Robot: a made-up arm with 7 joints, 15 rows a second.
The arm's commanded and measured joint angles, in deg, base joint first. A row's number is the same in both.
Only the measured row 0 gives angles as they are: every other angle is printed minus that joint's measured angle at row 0.
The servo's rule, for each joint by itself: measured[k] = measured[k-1] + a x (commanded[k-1-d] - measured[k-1]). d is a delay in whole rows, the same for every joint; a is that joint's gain. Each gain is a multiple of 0.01, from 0.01 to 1. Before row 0 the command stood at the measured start. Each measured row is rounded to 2 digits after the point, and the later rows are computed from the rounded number. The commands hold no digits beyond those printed.
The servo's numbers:
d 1
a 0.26 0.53 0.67 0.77 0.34 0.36 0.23
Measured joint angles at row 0: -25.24, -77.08, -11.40, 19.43, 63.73, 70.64, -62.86
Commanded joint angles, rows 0 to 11: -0.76, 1.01, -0.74, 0.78, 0.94, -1.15, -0.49; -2.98, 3.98, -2.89, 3.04, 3.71, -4.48, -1.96; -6.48, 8.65, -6.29, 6.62, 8.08, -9.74, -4.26; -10.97, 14.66, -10.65, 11.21, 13.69, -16.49, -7.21; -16.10, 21.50, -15.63, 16.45, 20.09, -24.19, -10.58; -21.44, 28.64, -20.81, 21.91, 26.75, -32.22, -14.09; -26.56, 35.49, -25.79, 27.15, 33.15, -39.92, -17.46; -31.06, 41.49, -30.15, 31.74, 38.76, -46.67, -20.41; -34.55, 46.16, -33.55, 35.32, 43.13, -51.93, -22.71; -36.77, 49.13, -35.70, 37.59, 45.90, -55.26, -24.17; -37.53, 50.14, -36.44, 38.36, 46.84, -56.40, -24.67; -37.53, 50.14, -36.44, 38.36, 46.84, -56.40, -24.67
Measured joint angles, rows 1 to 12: 0.00, 0.00, 0.00, 0.00, 0.00, 0.00, 0.00; -0.20, 0.54, -0.50, 0.60, 0.32, -0.41, -0.11; -0.92, 2.36, -2.10, 2.48, 1.47, -1.88, -0.54; -2.37, 5.69, -4.91, 5.67, 3.72, -4.71, -1.40; -4.61, 10.44, -8.76, 9.94, 7.11, -8.95, -2.74; -7.60, 16.30, -13.36, 14.95, 11.52, -14.44, -4.54; -11.20, 22.84, -18.35, 20.31, 16.70, -20.84, -6.74; -15.19, 29.54, -23.33, 25.58, 22.29, -27.71, -9.21; -19.32, 35.87, -27.90, 30.32, 27.89, -34.54, -11.79; -23.28, 41.32, -31.69, 34.17, 33.07, -40.80, -14.30; -26.79, 45.46, -34.38, 36.80, 37.43, -46.01, -16.57; -29.58, 47.94, -35.76, 38.00, 40.63, -49.75, -18.43
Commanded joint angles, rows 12 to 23: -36.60, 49.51, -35.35, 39.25, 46.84, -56.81, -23.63; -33.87, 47.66, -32.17, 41.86, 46.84, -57.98, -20.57; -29.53, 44.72, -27.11, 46.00, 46.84, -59.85, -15.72; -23.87, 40.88, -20.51, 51.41, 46.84, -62.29, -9.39; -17.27, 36.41, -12.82, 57.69, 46.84, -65.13, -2.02; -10.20, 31.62, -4.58, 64.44, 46.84, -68.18, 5.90; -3.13, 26.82, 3.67, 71.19, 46.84, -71.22, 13.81; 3.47, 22.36, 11.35, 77.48, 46.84, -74.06, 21.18; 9.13, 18.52, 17.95, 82.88, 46.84, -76.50, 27.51; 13.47, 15.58, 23.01, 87.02, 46.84, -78.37, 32.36; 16.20, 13.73, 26.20, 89.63, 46.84, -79.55, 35.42; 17.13, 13.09, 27.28, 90.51, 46.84, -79.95, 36.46
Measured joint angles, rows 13 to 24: -31.65, 49.11, -36.22, 38.28, 42.74, -52.14, -19.87; -32.94, 49.32, -35.64, 39.03, 44.13, -53.82, -20.73; -33.18, 48.44, -33.32, 41.21, 45.05, -55.32, -20.69; -32.23, 46.47, -29.16, 44.90, 45.66, -56.95, -19.55; -30.06, 43.51, -23.36, 49.91, 46.06, -58.87, -17.21; -26.73, 39.75, -16.30, 55.90, 46.33, -61.12, -13.72; -22.43, 35.44, -8.45, 62.48, 46.50, -63.66, -9.21; -17.41, 30.87, -0.33, 69.19, 46.62, -66.38, -3.92; -11.98, 26.36, 7.50, 75.57, 46.69, -69.14, 1.85; -6.49, 22.20, 14.50, 81.20, 46.74, -71.79, 7.75; -1.30, 18.69, 20.20, 85.68, 46.77, -74.16, 13.41; 3.25, 16.06, 24.22, 88.72, 46.79, -76.10, 18.47
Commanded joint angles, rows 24 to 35: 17.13, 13.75, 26.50, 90.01, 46.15, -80.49, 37.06; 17.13, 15.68, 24.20, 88.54, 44.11, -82.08, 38.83; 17.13, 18.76, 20.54, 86.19, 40.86, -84.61, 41.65; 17.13, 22.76, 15.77, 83.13, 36.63, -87.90, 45.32; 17.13, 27.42, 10.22, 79.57, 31.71, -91.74, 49.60; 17.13, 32.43, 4.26, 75.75, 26.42, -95.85, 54.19; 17.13, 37.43, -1.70, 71.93, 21.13, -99.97, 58.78; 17.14, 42.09, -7.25, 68.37, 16.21, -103.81, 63.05; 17.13, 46.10, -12.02, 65.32, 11.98, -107.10, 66.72; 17.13, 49.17, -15.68, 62.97, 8.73, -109.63, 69.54; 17.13, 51.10, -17.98, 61.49, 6.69, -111.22, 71.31; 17.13, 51.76, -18.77, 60.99, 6.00, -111.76, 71.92
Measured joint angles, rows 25 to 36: 6.86, 14.49, 26.27, 90.10, 46.81, -77.49, 22.61; 9.53, 14.10, 26.42, 90.03, 46.59, -78.57, 25.93; 11.51, 14.94, 24.93, 88.88, 45.75, -79.83, 28.90; 12.97, 16.96, 21.99, 86.81, 44.09, -81.55, 31.83; 14.05, 20.03, 17.82, 83.98, 41.55, -83.84, 34.93; 14.85, 23.95, 12.73, 80.58, 38.20, -86.68, 38.30; 15.44, 28.44, 7.06, 76.86, 34.19, -89.98, 41.95; 15.88, 33.20, 1.19, 73.06, 29.75, -93.58, 45.82; 16.21, 37.91, -4.46, 69.45, 25.15, -97.26, 49.78; 16.45, 42.25, -9.53, 66.27, 20.67, -100.80, 53.68; 16.63, 45.92, -13.65, 63.73, 16.61, -103.98, 57.33; 16.76, 48.67, -16.55, 62.01, 13.24, -106.59, 60.55
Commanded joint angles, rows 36 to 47: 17.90, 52.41, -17.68, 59.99, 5.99, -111.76, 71.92; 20.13, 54.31, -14.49, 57.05, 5.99, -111.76, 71.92; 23.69, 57.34, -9.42, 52.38, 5.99, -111.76, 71.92; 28.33, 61.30, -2.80, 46.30, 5.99, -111.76, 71.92; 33.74, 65.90, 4.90, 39.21, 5.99, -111.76, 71.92; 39.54, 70.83, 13.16, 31.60, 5.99, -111.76, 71.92; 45.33, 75.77, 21.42, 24.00, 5.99, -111.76, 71.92; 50.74, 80.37, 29.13, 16.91, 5.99, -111.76, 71.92; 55.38, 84.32, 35.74, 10.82, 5.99, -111.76, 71.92; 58.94, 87.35, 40.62, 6.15, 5.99, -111.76, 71.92; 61.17, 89.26, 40.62, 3.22, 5.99, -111.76, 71.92; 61.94, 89.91, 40.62, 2.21, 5.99, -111.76, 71.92
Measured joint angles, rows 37 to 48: 16.86, 50.31, -18.04, 61.22, 10.78, -108.45, 63.17; 17.13, 51.42, -17.80, 60.27, 9.15, -109.64, 65.18; 17.91, 52.95, -15.58, 57.79, 8.08, -110.40, 66.73; 19.41, 55.28, -11.45, 53.62, 7.37, -110.89, 67.92; 21.73, 58.47, -5.65, 47.98, 6.90, -111.20, 68.84; 24.85, 62.41, 1.42, 41.23, 6.59, -111.40, 69.55; 28.67, 66.87, 9.29, 33.81, 6.39, -111.53, 70.10; 33.00, 71.59, 17.42, 26.26, 6.25, -111.61, 70.52; 37.61, 76.24, 25.27, 19.06, 6.16, -111.66, 70.84; 42.23, 80.52, 32.28, 12.72, 6.10, -111.70, 71.09; 46.57, 84.14, 37.87, 7.66, 6.06, -111.72, 71.28; 50.37, 86.85, 39.71, 4.24, 6.04, -111.73, 71.43
